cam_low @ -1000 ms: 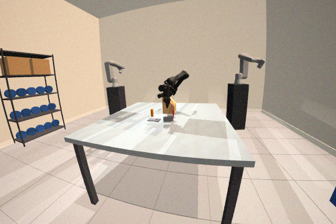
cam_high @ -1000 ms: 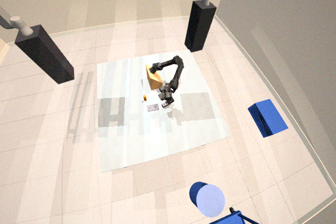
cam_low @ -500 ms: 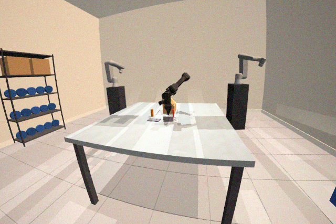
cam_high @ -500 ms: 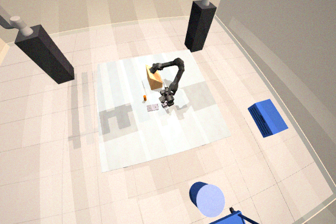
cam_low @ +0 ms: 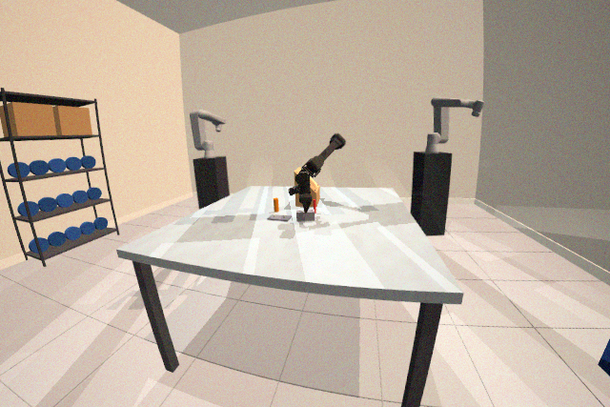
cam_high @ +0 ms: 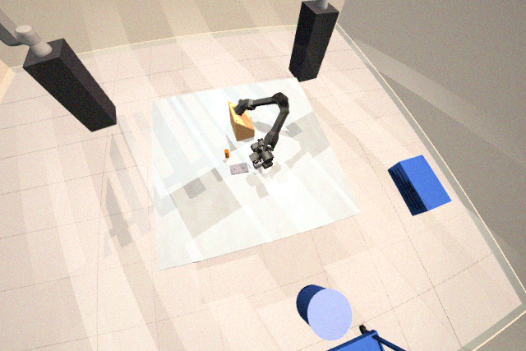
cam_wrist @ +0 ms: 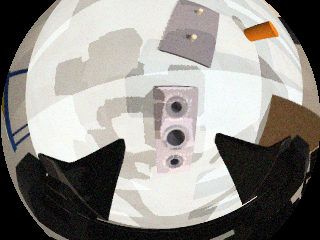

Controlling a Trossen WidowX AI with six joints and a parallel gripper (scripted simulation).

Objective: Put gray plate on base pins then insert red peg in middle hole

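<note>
Right now my gripper tip is 20 mm above the gray plate. The rest, counted from my gripper tip: base (20 mm behind, 150 mm to the right, 50 mm below); then red peg (110 mm behind, 40 mm to the left, 20 mm below); then orange cylinder (140 mm behind, 190 mm to the right, 20 mm below).
</note>
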